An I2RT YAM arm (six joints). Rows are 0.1 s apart.
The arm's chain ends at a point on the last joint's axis. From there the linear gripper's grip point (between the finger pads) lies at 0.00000 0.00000 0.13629 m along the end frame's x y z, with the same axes.
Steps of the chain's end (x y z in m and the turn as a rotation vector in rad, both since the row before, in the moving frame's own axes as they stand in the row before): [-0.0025 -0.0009 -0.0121 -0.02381 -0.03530 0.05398]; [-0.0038 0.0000 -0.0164 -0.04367 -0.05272 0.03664]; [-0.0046 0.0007 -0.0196 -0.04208 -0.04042 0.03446]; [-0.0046 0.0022 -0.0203 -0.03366 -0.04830 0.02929]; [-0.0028 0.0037 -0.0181 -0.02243 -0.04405 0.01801]
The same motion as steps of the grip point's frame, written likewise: [-0.0074 0.0022 -0.0122 -0.02381 -0.03530 0.05398]; [-0.0111 0.0058 -0.0167 -0.04367 -0.05272 0.03664]; [-0.0102 0.0063 -0.0198 -0.04208 -0.04042 0.03446]; [-0.0112 0.0067 -0.0205 -0.03366 -0.04830 0.02929]; [-0.0088 0.0067 -0.0183 -0.02243 -0.04405 0.01801]
